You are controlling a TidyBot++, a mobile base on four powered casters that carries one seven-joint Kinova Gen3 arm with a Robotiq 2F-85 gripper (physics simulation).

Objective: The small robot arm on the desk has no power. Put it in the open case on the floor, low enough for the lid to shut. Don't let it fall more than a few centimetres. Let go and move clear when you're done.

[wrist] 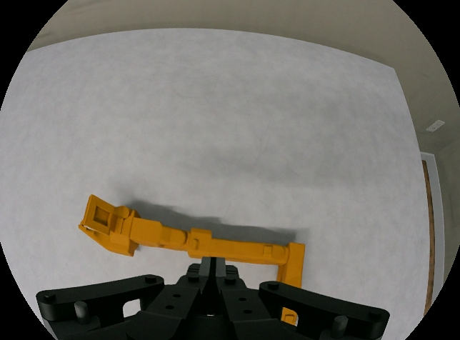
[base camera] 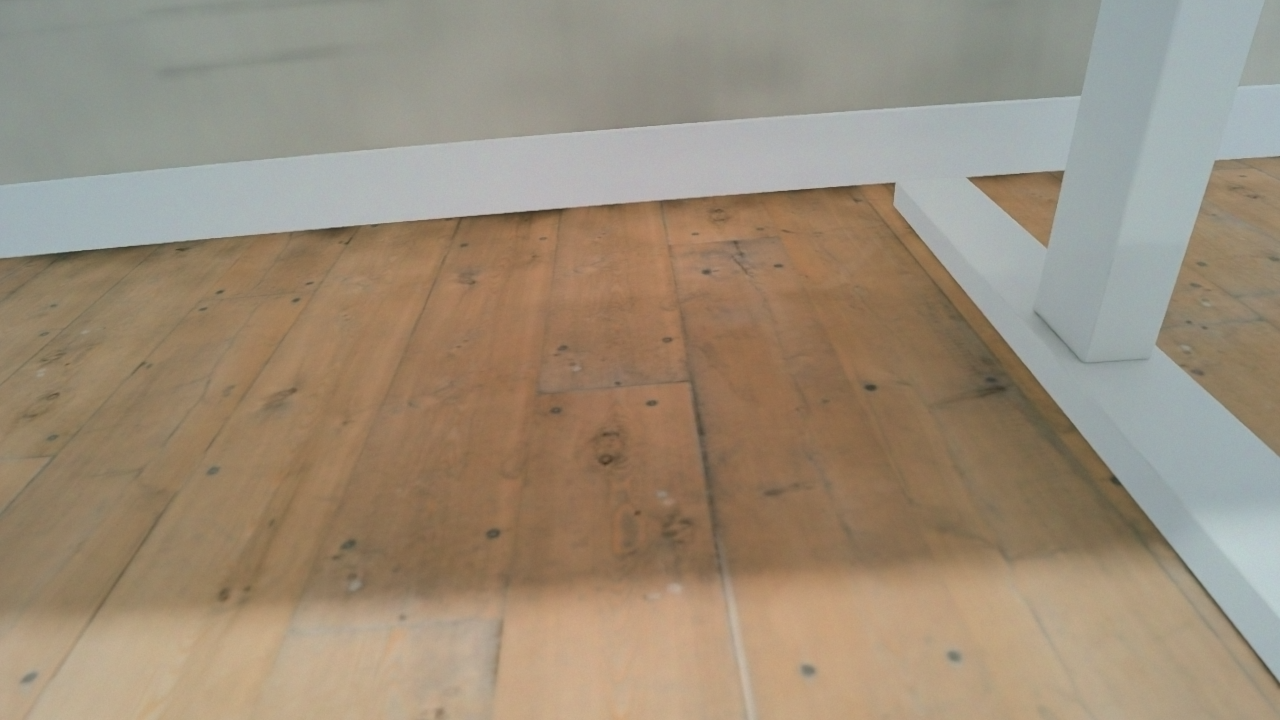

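Places are measured from the arm's base along level axes (x ahead, y left, z up), in millimetres.
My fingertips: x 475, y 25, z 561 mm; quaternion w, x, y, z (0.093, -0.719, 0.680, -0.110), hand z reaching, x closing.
Behind a point stands the place of what it marks.
The small orange robot arm (wrist: 235,249) lies stretched out on the pale grey desk top (wrist: 225,110) in the lower part of the wrist view. A squarish end with a recess is at its left, and a bend at its right runs down behind my gripper's right finger linkage. My gripper (wrist: 212,271) is shut and empty. Its tips show over the near side of the arm's middle; the height between them is hard to tell. The open case does not show in either view.
In the base camera view, a white desk leg (base camera: 1136,197) {x 563, y -288, z -238 mm} stands on a white foot bar (base camera: 1002,268) {x 719, y -285, z -362 mm} at the right, on the plank floor (base camera: 447,429) {x 565, y 179, z -396 mm}. A wall (base camera: 537,71) {x 1026, y 149, z -234 mm} with a white baseboard (base camera: 537,170) {x 1012, y 163, z -346 mm} runs behind. A wall socket (wrist: 435,125) shows beyond the desk's right edge.
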